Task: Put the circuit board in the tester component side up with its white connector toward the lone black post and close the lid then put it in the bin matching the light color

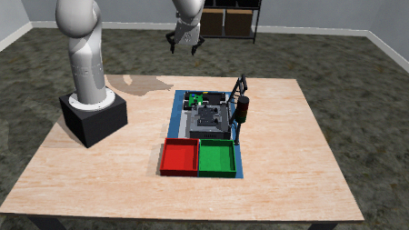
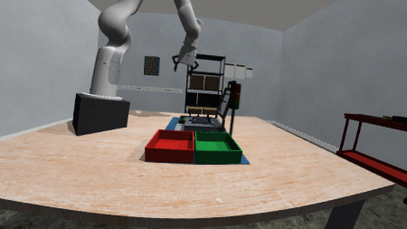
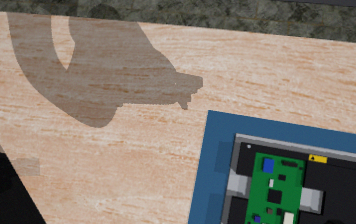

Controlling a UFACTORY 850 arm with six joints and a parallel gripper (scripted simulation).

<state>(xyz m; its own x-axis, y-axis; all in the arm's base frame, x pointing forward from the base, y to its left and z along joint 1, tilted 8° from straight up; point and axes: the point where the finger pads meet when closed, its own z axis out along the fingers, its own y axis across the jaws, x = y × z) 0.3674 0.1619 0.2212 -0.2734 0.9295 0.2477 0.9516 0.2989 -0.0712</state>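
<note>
Now: the green circuit board 290 mm below my hand, 60 mm ahead of it and 20 mm to the left of it. Round my hand: dark nest 240 mm below, 140 mm to the right, 140 mm ahead; clear lid 250 mm ahead, 140 mm to the right, 130 mm below; red bin 360 mm to the right, 300 mm below, 40 mm ahead.
</note>
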